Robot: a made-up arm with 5 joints. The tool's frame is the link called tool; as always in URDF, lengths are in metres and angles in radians.
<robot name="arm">
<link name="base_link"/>
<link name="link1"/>
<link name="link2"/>
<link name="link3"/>
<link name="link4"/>
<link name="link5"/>
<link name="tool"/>
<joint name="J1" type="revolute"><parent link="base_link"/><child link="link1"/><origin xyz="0.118 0.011 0.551" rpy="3.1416 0 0"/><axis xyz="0 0 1"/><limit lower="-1.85" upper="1.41" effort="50" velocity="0.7"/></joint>
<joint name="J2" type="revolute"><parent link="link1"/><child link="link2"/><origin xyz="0.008 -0.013 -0.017" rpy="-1.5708 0 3.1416"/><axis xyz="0 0 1"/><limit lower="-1.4" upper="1.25" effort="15" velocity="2.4"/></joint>
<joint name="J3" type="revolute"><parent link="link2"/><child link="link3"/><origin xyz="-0.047 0.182 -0.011" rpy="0 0 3.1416"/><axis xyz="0 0 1"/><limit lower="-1.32" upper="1.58" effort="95" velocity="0.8"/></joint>
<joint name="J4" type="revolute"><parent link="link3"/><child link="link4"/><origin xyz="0.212 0.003 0.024" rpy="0 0 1.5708"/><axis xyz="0 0 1"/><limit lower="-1.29" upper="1.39" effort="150" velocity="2.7"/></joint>
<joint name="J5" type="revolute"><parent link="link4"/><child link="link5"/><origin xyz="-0.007 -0.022 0.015" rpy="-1.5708 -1.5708 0"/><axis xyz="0 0 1"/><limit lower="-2.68" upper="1.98" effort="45" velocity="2.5"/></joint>
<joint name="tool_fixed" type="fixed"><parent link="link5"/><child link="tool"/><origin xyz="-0.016 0.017 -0.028" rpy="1.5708 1.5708 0"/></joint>
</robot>
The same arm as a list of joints. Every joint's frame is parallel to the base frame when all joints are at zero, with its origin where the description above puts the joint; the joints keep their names.
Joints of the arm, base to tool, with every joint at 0 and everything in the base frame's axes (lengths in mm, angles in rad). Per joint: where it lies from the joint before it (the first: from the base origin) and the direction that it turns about. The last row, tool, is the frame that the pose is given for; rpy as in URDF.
J1: axis 0 0 -1 xyz 118 11 551
J2: axis 0 1 0 xyz 8 13 17
J3: axis 0 1 0 xyz 47 -11 182
J4: axis 0 1 0 xyz 212 24 -3
J5: axis -1 0 0 xyz 22 15 7
tool: xyz 28 -16 -17 rpy 0 0 0
Joint limits (rad, base to tool): -1.85..1.41 -1.4..1.25 -1.32..1.58 -1.29..1.39 -2.68..1.98

